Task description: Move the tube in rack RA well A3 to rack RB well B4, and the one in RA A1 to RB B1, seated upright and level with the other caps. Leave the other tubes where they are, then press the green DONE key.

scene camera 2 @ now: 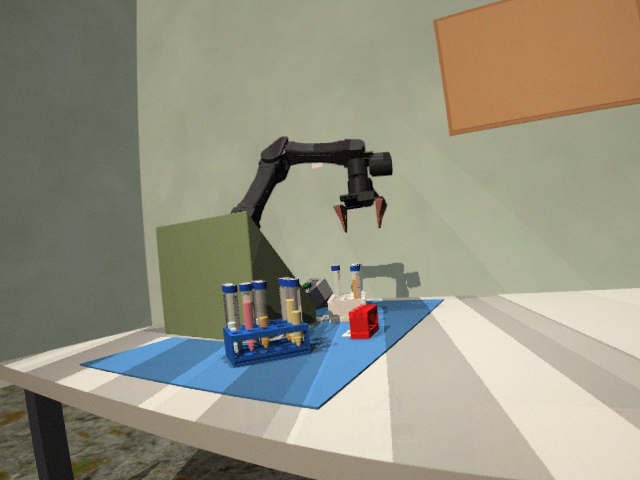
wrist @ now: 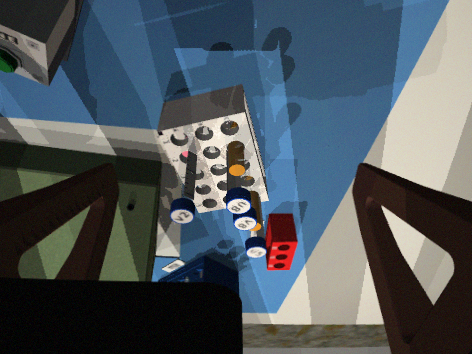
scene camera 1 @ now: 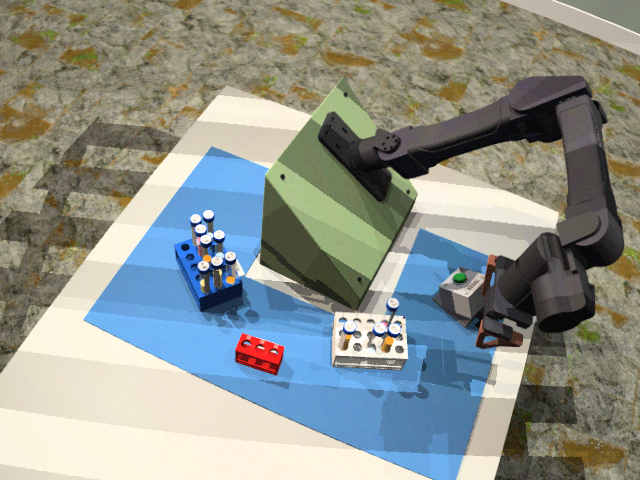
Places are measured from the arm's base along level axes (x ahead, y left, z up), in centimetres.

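Pixels of known places: gripper, fingertip midpoint: (scene camera 2: 362,230) (wrist: 235,176) (scene camera 1: 482,320); arm's base at its link origin: (scene camera 2: 214,259) (scene camera 1: 355,158).
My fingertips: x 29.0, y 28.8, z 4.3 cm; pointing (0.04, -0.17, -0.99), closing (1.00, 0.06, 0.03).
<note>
Ahead of a thing's pixels: the offset from my fingertips to its top centre. "spot": to the spot under its first point. Level surfaces: height alone.
My gripper (scene camera 1: 483,319) (scene camera 2: 362,228) (wrist: 235,176) is open and empty, high above the mat, with its fingers pointing down. The white rack @(dx -0.4, dy -15.4, dz -16.1 cm) (scene camera 1: 369,362) (scene camera 2: 338,310) (wrist: 205,107) holds several blue-capped tubes and lies between and far below the fingers in the wrist view. One tube @(spot: dx -3.1, dy -13.8, dz -8.6 cm) (scene camera 1: 392,304) (wrist: 182,210) stands apart from an orange-filled tube @(spot: dx +3.8, dy -19.4, dz -8.6 cm) (scene camera 1: 349,327). The blue rack @(dx -3.5, dy -48.2, dz -16.1 cm) (scene camera 1: 221,297) (scene camera 2: 268,357) (wrist: 215,272) holds several more blue-capped tubes. Rack labels are too small to read. The green key @(dx -17.3, dy -2.5, dz -13.6 cm) (scene camera 1: 459,277) (scene camera 2: 307,285) (wrist: 7,62) tops a grey box.
A red three-hole block @(dx +9.2, dy -32.8, dz -16.1 cm) (scene camera 1: 258,353) (scene camera 2: 363,322) (wrist: 281,242) sits on the blue mat @(dz -21.1 cm) (scene camera 1: 310,382) between the racks, towards the front. The green wedge (scene camera 1: 310,227) (scene camera 2: 206,279) (wrist: 135,240) carries the arm's base. The grey key box @(dx -16.3, dy -0.5, dz -12.7 cm) (scene camera 1: 460,299) (scene camera 2: 320,291) (wrist: 40,55) stands near the gripper's side.
</note>
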